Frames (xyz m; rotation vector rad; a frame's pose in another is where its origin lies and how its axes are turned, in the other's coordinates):
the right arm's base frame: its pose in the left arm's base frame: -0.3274 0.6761 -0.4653 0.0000 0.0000 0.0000
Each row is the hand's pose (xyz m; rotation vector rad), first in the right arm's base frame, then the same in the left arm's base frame.
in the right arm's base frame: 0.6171 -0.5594 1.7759 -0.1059 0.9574 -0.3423
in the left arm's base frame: 0.2897 0.1167 1.3106 -0.1059 0.9574 -0.3423
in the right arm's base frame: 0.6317 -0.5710 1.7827 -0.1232 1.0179 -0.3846
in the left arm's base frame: 0.3043 0.1051 1.3174 -0.1232 1.0179 -0.3846
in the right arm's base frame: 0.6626 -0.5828 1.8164 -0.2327 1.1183 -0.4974
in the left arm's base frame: 0.3352 0.0933 1.3511 -0.2327 1.1183 -0.4974
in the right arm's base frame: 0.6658 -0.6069 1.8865 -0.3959 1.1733 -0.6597
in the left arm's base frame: 0.3384 0.0692 1.4212 -0.3959 1.1733 -0.6597
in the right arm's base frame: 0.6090 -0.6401 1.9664 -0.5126 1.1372 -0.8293
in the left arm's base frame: 0.2816 0.0360 1.5011 -0.5126 1.1372 -0.8293
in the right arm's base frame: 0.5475 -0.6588 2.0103 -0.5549 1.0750 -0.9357
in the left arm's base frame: 0.2201 0.0173 1.5450 -0.5549 1.0750 -0.9357
